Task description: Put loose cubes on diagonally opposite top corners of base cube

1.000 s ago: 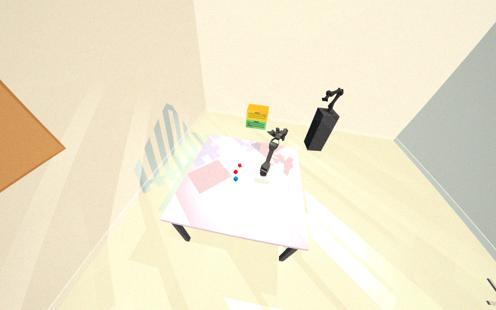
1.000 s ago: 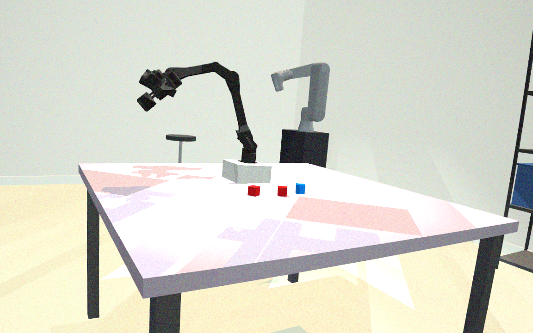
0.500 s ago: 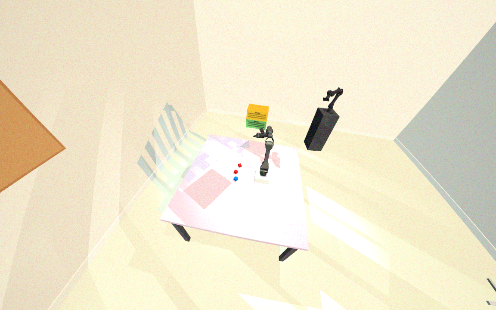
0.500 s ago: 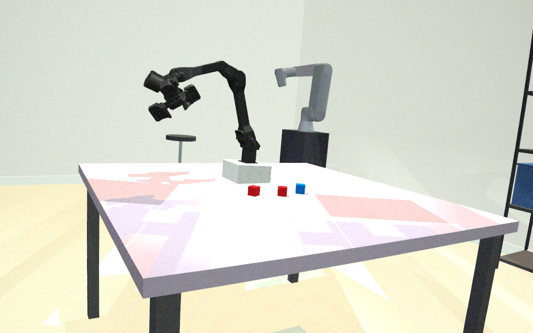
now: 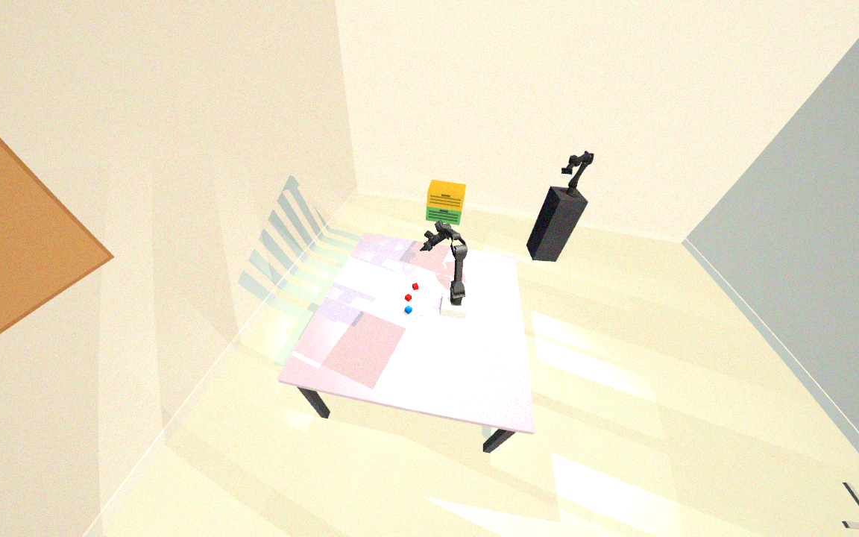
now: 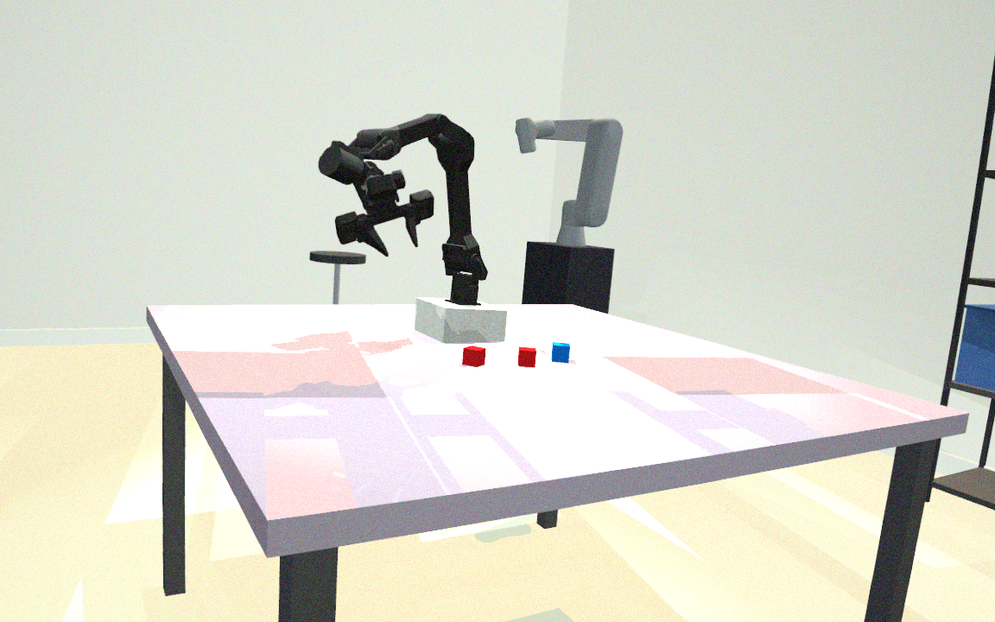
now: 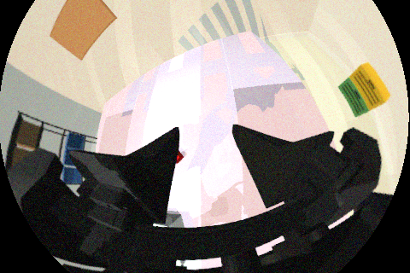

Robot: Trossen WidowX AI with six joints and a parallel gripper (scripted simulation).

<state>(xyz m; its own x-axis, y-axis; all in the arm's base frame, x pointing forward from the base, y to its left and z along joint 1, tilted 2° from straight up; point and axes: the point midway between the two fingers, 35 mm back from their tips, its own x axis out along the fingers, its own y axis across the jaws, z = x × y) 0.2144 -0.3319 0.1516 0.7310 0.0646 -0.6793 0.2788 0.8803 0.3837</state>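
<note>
The blue cube is 6 cm ahead of my gripper tip, 36 cm to the left of it and 20 cm below it.
</note>
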